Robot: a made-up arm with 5 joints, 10 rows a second.
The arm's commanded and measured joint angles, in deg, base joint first. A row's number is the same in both.
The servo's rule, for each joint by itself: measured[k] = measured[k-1] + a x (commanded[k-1-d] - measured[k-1]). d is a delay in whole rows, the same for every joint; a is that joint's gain. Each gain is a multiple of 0.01, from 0.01 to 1. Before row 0 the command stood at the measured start. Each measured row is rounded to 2 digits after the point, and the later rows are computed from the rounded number. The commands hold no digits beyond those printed.
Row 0, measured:
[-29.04, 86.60, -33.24, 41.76, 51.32]
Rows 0 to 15, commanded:
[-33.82, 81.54, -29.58, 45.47, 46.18]
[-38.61, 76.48, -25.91, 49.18, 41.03]
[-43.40, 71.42, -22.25, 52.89, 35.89]
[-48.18, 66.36, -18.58, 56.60, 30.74]
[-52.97, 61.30, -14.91, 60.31, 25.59]
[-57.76, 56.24, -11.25, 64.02, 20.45]
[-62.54, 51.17, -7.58, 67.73, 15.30]
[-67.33, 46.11, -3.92, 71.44, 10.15]
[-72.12, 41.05, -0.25, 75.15, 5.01]
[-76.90, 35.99, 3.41, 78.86, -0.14]
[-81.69, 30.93, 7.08, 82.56, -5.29]
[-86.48, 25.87, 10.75, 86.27, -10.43]
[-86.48, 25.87, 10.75, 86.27, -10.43]
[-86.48, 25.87, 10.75, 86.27, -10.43]
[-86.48, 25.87, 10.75, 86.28, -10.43]
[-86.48, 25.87, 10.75, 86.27, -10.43]
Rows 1 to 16, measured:
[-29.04, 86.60, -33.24, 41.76, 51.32]
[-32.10, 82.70, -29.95, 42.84, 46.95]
[-36.27, 77.91, -26.31, 44.68, 41.92]
[-40.83, 72.91, -22.66, 47.06, 36.79]
[-45.53, 67.87, -18.99, 49.83, 31.65]
[-50.29, 62.81, -15.32, 52.87, 26.50]
[-55.07, 57.75, -11.66, 56.10, 21.36]
[-59.85, 52.68, -7.99, 59.47, 16.21]
[-64.64, 47.62, -4.33, 62.94, 11.06]
[-69.43, 42.56, -0.66, 66.48, 5.92]
[-74.21, 37.50, 3.00, 70.07, 0.77]
[-79.00, 32.44, 6.67, 73.69, -4.38]
[-83.79, 27.38, 10.34, 77.34, -9.52]
[-85.51, 26.22, 10.71, 79.93, -10.29]
[-86.13, 25.95, 10.75, 81.77, -10.41]
[-86.35, 25.89, 10.75, 83.08, -10.43]
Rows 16 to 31, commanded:
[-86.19, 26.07, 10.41, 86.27, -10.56]
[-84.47, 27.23, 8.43, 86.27, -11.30]
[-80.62, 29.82, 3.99, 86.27, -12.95]
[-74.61, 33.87, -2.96, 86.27, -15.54]
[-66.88, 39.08, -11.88, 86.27, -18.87]
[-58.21, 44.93, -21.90, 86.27, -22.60]
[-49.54, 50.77, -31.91, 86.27, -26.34]
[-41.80, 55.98, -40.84, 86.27, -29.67]
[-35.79, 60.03, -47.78, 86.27, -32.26]
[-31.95, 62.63, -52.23, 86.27, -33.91]
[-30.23, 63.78, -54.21, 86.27, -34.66]
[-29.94, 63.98, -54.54, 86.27, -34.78]
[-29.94, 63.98, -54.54, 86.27, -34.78]
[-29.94, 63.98, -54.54, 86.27, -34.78]
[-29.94, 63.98, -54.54, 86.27, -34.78]
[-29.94, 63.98, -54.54, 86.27, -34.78]
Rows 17 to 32, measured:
[-86.43, 25.87, 10.75, 84.01, -10.43]
[-86.28, 26.02, 10.44, 84.67, -10.54]
[-85.12, 26.95, 8.63, 85.13, -11.19]
[-82.24, 29.16, 4.45, 85.46, -12.69]
[-77.36, 32.79, -2.22, 85.69, -15.11]
[-70.65, 37.63, -10.91, 85.86, -18.31]
[-62.69, 43.25, -20.80, 85.98, -21.96]
[-54.27, 49.04, -30.80, 86.06, -25.68]
[-46.29, 54.38, -39.84, 86.12, -29.07]
[-39.57, 58.73, -46.99, 86.16, -31.78]
[-34.69, 61.73, -51.71, 86.19, -33.59]
[-31.84, 63.31, -53.96, 86.21, -34.50]
[-30.62, 63.83, -54.48, 86.23, -34.74]
[-30.18, 63.95, -54.53, 86.24, -34.77]
[-30.03, 63.97, -54.54, 86.25, -34.78]
[-29.97, 63.98, -54.54, 86.26, -34.78]

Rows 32 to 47, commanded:
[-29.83, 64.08, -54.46, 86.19, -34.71]
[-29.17, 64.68, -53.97, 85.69, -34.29]
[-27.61, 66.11, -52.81, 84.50, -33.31]
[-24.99, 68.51, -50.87, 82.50, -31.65]
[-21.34, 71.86, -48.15, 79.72, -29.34]
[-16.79, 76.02, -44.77, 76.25, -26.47]
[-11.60, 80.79, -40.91, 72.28, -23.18]
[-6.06, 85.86, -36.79, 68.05, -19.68]
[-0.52, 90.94, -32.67, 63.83, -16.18]
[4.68, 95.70, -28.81, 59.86, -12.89]
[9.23, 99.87, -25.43, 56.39, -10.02]
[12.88, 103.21, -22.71, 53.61, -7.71]
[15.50, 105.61, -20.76, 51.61, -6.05]
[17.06, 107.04, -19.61, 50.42, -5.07]
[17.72, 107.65, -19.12, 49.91, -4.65]
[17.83, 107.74, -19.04, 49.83, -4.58]
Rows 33 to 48, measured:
[-29.95, 63.98, -54.54, 86.26, -34.78]
[-29.87, 64.06, -54.47, 86.24, -34.72]
[-29.42, 64.54, -54.02, 86.08, -34.35]
[-28.26, 65.75, -52.93, 85.62, -33.47]
[-26.17, 67.88, -51.08, 84.72, -31.92]
[-23.08, 70.94, -48.44, 83.27, -29.73]
[-19.05, 74.85, -45.14, 81.23, -26.96]
[-14.28, 79.42, -41.33, 78.63, -23.75]
[-9.02, 84.38, -37.24, 75.56, -20.29]
[-3.58, 89.43, -33.13, 72.16, -16.80]
[1.71, 94.26, -29.24, 68.59, -13.48]
[6.52, 98.58, -25.81, 65.05, -10.54]
[10.59, 102.15, -23.02, 61.73, -8.13]
[13.73, 104.81, -20.99, 58.80, -6.36]
[15.86, 106.53, -19.75, 56.37, -5.26]
[17.05, 107.39, -19.18, 54.50, -4.74]

